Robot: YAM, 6 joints.
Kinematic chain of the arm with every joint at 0, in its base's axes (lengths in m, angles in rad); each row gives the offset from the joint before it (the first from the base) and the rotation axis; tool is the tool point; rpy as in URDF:
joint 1: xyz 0 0 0.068 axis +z
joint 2: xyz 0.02 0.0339 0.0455 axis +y
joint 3: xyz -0.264 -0.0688 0 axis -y
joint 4: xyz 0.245 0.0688 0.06 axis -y
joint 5: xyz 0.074 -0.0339 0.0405 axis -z
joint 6: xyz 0.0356 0 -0.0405 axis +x
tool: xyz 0 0 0 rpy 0 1.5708 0
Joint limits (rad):
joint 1: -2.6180..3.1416
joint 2: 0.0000..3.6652
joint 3: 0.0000..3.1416
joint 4: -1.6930..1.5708
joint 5: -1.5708..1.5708
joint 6: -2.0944..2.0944
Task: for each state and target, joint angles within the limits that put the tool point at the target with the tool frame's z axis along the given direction. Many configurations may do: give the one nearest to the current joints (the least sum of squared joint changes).
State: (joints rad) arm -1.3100 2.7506 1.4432 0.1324 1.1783 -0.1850
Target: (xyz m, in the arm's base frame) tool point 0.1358 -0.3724 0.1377 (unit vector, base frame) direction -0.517 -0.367 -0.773
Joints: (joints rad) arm -1.1654 2.0827 1.4110 -0.7282 0.6687 -0.1850
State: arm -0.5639 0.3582 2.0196 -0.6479 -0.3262 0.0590
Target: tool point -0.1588 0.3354 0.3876 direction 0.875 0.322 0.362
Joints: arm -1.0405 0.0026 2.0316 -0.8855 -1.1618 0.0590
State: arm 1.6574 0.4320 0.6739 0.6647 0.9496 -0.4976
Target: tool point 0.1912 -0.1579 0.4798 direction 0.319 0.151 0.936
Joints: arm 2.4045 0.0294 1.3144 0.4288 0.3322 -0.4976
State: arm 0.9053 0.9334 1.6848 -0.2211 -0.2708 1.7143
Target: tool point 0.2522 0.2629 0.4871 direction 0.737 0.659 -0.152
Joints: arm 0.8143 1.6395 1.9266 -0.4402 0.0838 1.7143
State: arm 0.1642 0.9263 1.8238 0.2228 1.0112 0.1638
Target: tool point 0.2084 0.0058 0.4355 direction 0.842 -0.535 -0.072
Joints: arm 0.1383 1.0063 1.2108 -0.2989 0.7022 0.1638
